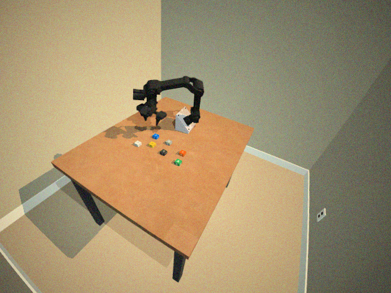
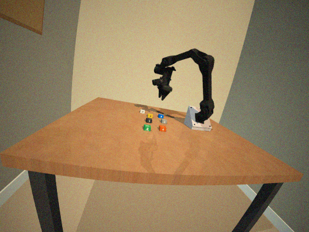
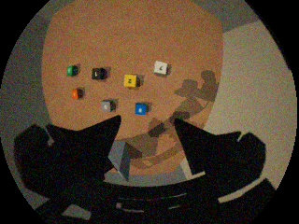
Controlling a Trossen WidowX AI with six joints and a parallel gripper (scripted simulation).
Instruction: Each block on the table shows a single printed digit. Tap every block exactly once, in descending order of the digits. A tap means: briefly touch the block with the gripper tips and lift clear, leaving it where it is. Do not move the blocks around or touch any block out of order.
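My gripper tip is now 270 mm to the right of the green block, 120 mm above it and 100 mm short of it. From my gripper tip the other things lie so: yellow block (120 mm below, 60 mm ahead, 50 mm to the left); white block (120 mm below, 100 mm ahead, 30 mm to the right); blue block (120 mm below, 30 mm behind, 10 mm to the left).
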